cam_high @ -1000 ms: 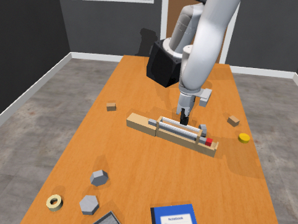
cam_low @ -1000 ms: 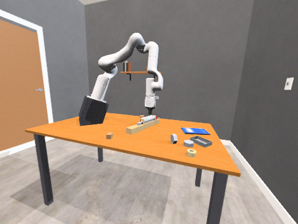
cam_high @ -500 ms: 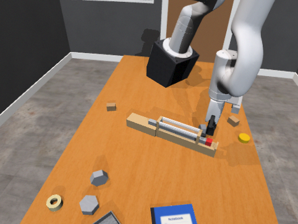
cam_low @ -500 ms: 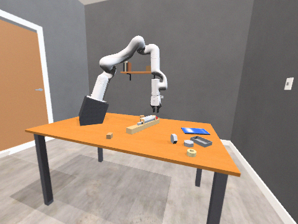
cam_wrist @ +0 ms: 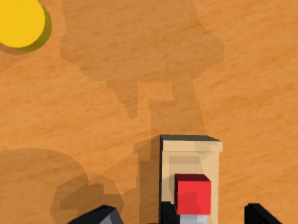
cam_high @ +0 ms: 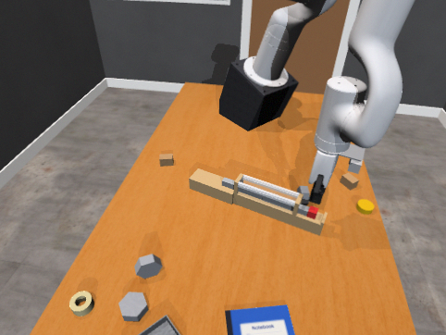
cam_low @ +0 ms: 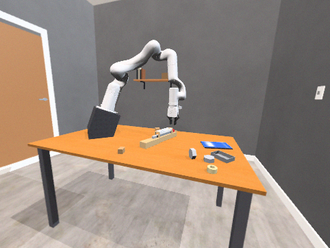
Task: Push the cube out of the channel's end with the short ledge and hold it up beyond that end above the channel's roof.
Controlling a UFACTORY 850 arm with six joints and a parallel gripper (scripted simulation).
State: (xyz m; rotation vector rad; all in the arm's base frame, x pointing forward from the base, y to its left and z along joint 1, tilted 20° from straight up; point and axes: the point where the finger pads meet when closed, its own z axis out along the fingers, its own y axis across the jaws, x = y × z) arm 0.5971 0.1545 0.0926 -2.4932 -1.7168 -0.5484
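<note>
The red cube lies 8 cm below my hand. From my hand the other things lie so: grey tray (41 cm ahead, 35 cm to the right, 13 cm below); then yellow disc (19 cm to the left, 13 cm below, 10 cm behind); then grey rod (21 cm to the right, 8 cm below, 7 cm behind).
</note>
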